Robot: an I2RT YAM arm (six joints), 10 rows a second.
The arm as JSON. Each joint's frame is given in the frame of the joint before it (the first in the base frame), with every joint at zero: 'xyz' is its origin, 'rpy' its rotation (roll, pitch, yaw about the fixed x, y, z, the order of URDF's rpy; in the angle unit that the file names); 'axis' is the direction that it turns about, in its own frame. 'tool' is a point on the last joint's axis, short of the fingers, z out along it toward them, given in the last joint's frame.
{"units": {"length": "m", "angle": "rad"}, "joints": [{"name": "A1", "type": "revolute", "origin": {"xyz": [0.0, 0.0, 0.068], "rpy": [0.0, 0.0, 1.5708]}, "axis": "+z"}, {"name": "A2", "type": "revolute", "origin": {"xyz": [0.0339, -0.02, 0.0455], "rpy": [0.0, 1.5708, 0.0]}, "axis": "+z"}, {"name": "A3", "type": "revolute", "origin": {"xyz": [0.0, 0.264, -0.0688], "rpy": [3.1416, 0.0, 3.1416]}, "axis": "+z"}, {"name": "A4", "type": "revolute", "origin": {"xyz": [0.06, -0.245, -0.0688], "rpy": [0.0, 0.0, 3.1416]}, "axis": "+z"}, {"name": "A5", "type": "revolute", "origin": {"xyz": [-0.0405, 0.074, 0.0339], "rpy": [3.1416, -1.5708, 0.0]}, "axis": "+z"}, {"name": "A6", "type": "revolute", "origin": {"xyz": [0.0, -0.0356, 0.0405], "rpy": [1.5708, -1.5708, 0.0]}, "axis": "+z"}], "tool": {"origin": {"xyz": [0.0, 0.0, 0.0], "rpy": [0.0, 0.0, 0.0]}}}
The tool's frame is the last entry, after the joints.
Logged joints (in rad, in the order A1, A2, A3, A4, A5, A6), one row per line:
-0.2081, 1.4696, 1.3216, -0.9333, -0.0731, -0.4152
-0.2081, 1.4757, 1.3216, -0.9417, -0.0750, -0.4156
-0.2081, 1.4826, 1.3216, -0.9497, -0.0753, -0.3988
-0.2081, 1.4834, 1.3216, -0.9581, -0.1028, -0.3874
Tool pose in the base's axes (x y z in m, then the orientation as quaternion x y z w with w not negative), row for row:
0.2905, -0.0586, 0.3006, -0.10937, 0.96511, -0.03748, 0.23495
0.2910, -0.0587, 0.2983, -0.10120, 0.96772, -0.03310, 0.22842
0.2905, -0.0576, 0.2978, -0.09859, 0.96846, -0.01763, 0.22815
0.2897, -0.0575, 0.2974, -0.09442, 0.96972, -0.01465, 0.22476
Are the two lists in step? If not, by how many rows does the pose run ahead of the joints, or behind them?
The pose runs 1 row ahead of the joints: the pose in row i belongs to the joints in row i + 1.
